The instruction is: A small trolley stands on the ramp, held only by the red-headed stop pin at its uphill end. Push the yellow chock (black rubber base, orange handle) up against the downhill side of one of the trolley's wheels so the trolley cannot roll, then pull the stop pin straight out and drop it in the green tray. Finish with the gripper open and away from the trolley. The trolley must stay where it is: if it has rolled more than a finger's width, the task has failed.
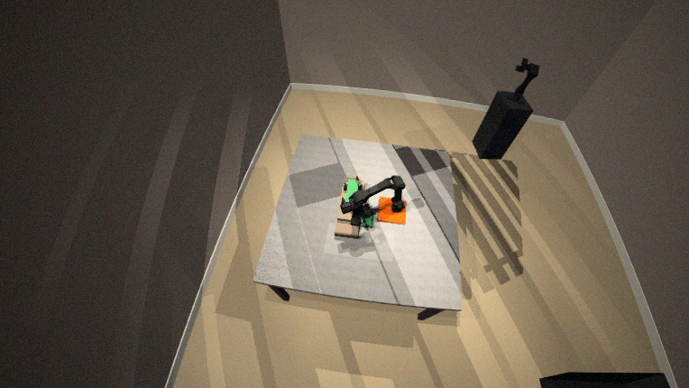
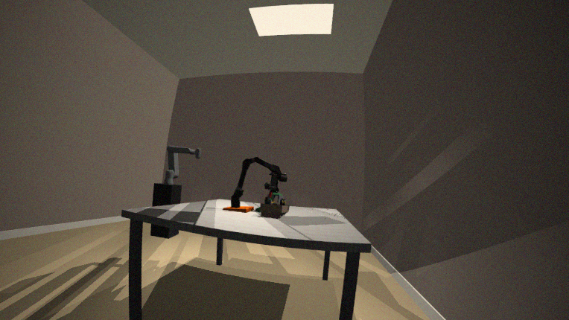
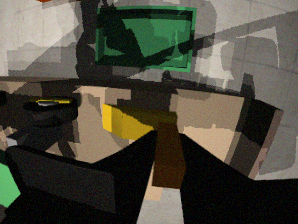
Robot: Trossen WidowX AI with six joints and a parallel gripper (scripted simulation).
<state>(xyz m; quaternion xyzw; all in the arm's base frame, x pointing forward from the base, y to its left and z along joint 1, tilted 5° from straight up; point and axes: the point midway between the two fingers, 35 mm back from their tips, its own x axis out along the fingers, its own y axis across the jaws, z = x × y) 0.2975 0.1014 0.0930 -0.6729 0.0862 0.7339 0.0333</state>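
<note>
My gripper tip is 28 cm to the left of the red-headed stop pin, 3 cm below it and 1 cm past it. The rest, counted from my gripper tip: green tray (11 cm below, 8 cm behind, 3 cm to the right); then yellow chock (2 cm to the right, 1 cm below); then green trolley (17 cm to the right, 2 cm ahead, 1 cm above).
</note>
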